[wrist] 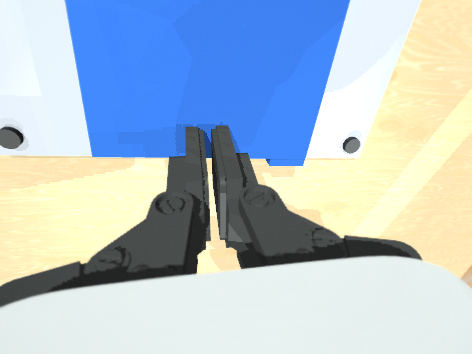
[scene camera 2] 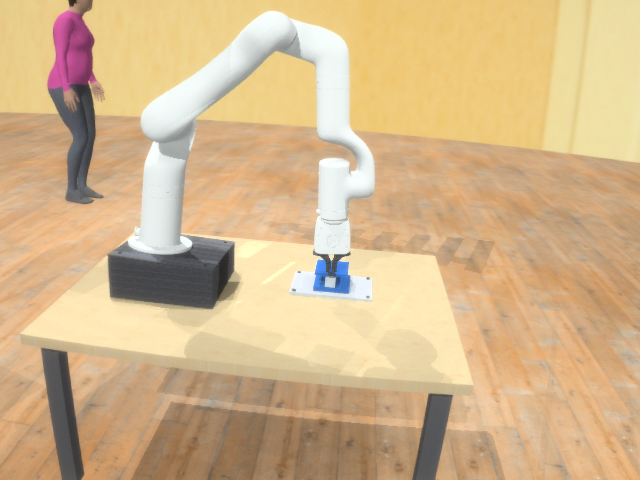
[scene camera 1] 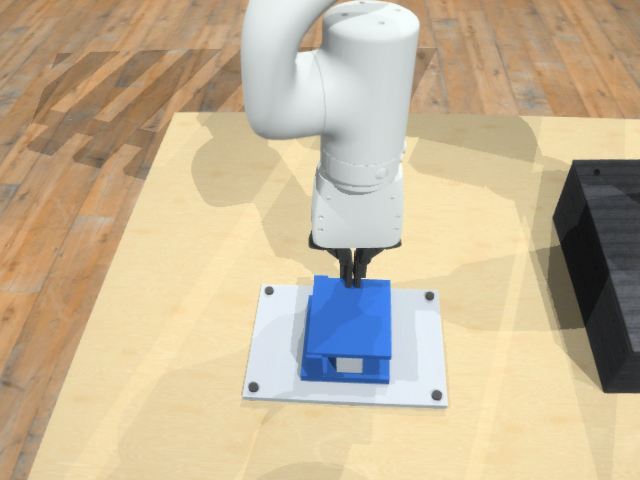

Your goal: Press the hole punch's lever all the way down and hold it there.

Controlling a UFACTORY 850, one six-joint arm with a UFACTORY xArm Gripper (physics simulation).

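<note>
The hole punch's lever [scene camera 1: 346, 325] [scene camera 2: 321, 268] [wrist: 200, 60] is a wide blue plate over the punch's blue base [scene camera 1: 345, 380] [scene camera 2: 341, 289]. A gap shows between lever and base in scene camera 1, with a pale block [scene camera 1: 349, 364] [scene camera 2: 330, 282] inside it. My gripper [scene camera 1: 353, 285] [scene camera 2: 331, 273] [wrist: 207, 155] is shut and empty and points straight down. Its fingertips are at the top of the lever near one edge, roughly mid-width, and look in contact with it. How far down the lever is cannot be told for certain.
The punch stands on a light plate [scene camera 1: 273, 335] [scene camera 2: 361, 288] [wrist: 35, 60] with dark round studs at its corners, on a wooden table [scene camera 1: 180, 310] [scene camera 2: 258, 330]. The arm's black base box [scene camera 1: 607, 273] [scene camera 2: 162, 281] is on the same table. A person [scene camera 2: 77, 87] stands in the background.
</note>
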